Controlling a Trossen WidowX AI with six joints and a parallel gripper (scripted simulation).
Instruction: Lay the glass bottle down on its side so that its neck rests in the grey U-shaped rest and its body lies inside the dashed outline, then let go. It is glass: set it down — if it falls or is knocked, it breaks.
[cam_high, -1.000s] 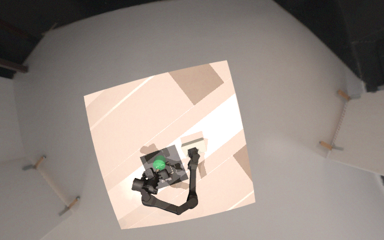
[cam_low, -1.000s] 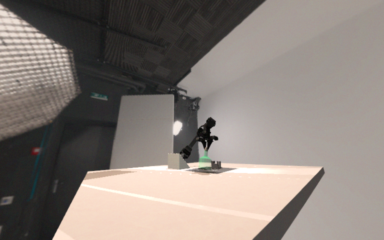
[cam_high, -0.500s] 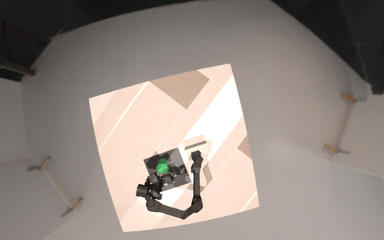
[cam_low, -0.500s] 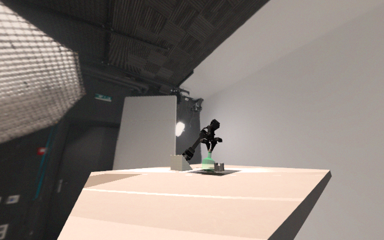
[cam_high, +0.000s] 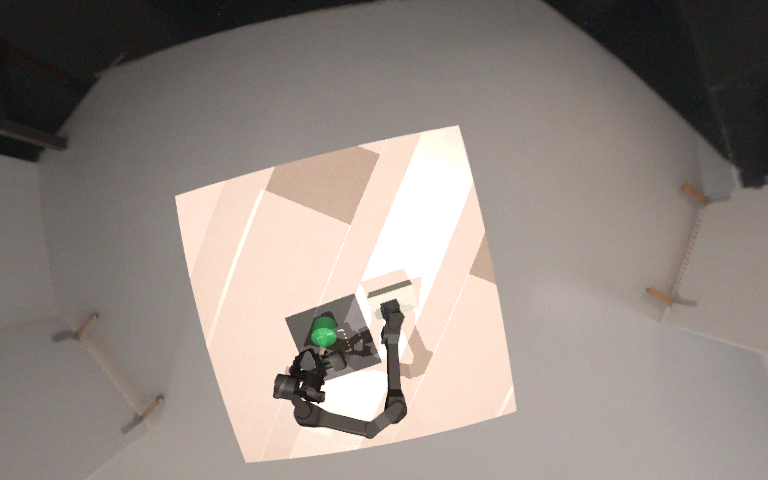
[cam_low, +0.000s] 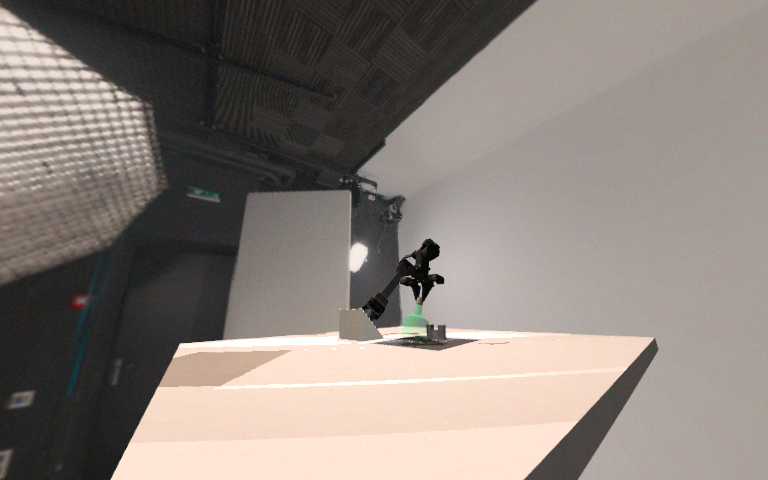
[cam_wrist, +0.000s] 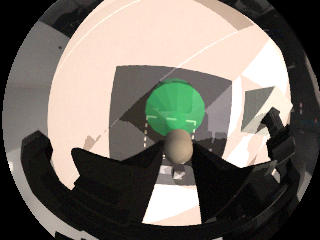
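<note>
Right now the dark mat is 20 mm to the left of my gripper tip and 150 mm below it. The rest, counted from my gripper tip: green glass bottle (20 mm to the right, 50 mm below).
</note>
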